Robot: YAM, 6 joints.
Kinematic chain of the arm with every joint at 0, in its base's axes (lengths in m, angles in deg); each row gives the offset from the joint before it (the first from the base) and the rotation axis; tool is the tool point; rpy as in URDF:
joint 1: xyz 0 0 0.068 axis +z
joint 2: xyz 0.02 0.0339 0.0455 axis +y
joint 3: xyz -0.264 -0.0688 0 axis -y
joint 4: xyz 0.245 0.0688 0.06 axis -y
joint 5: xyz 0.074 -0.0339 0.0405 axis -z
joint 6: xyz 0.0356 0 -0.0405 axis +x
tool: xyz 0 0 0 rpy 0 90 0
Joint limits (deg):
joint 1: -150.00..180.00
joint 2: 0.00..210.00
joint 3: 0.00..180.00
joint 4: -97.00..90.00
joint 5: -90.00..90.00
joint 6: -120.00..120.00
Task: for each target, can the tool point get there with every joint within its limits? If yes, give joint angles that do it. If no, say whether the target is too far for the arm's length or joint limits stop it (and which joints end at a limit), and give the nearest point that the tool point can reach.
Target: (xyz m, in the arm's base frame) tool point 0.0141 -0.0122 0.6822
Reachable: yes | joints 96.22 76.06 164.77 -50.58 20.92 20.71
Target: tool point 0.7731 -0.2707 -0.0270
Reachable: no: too far | nearest point 0.6006 -0.2103 0.0051 | short by 0.186 m
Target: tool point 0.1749 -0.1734 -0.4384
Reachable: no: joint limits stop it (at a limit: joint 2) | nearest point 0.1751 -0.1736 -0.3803 | short by 0.058 m
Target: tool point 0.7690 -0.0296 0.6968
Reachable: no: too far | nearest point 0.5135 -0.0198 0.4979 | short by 0.324 m
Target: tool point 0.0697 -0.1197 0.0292
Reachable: yes | joints -47.80 113.16 23.09 -30.34 53.88 85.23
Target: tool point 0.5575 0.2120 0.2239
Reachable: yes | joints 22.06 175.56 162.20 68.76 21.30 -1.03
